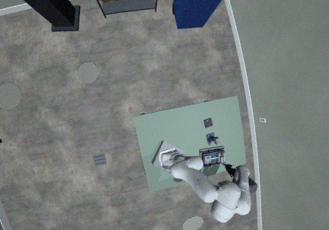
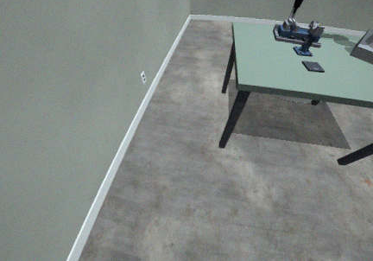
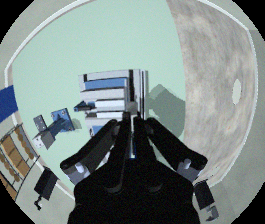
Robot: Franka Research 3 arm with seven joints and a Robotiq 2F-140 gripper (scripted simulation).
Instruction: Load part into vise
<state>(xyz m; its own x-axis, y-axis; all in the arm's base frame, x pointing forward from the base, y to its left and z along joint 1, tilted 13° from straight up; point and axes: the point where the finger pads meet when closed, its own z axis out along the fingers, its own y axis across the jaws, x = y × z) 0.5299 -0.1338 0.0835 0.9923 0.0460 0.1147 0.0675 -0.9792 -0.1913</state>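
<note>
Now: hand 5 cm to the right of the part and 4 cm above it. From my hand the other things lie so: vise (10 cm below, 8 cm behind, 6 cm to the left).
</note>
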